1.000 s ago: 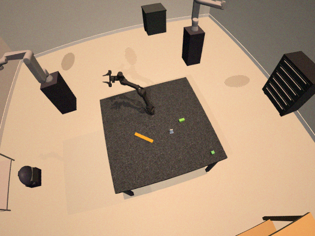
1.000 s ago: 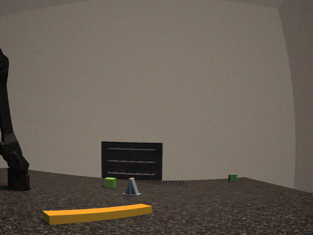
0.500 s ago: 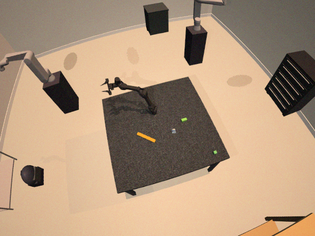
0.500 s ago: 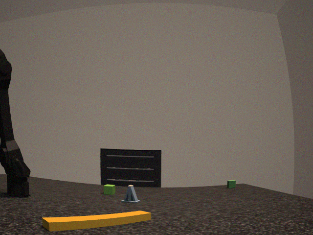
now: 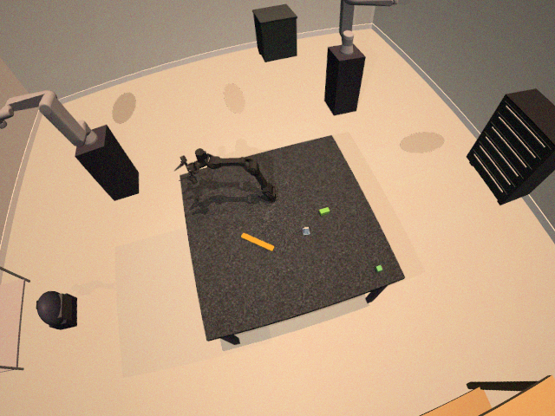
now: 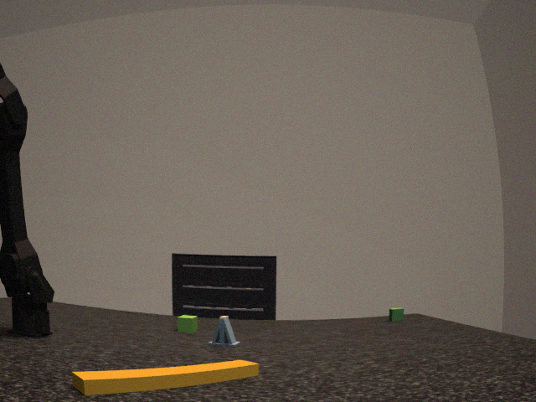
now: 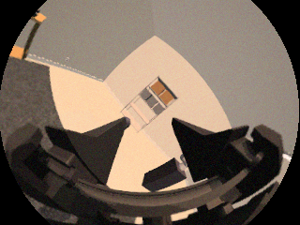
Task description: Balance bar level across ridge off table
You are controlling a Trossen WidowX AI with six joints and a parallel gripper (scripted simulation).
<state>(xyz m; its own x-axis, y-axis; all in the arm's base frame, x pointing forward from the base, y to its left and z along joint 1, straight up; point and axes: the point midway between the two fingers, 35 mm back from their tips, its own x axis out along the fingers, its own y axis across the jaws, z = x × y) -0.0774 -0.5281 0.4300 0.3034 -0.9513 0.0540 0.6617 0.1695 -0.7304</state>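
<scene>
My gripper tip is now 42 cm above the yellow bar, 38 cm to the right of it and 38 cm short of it. Also, from my gripper tip: green cube 106 cm to the left, 81 cm ahead, 42 cm below.
</scene>
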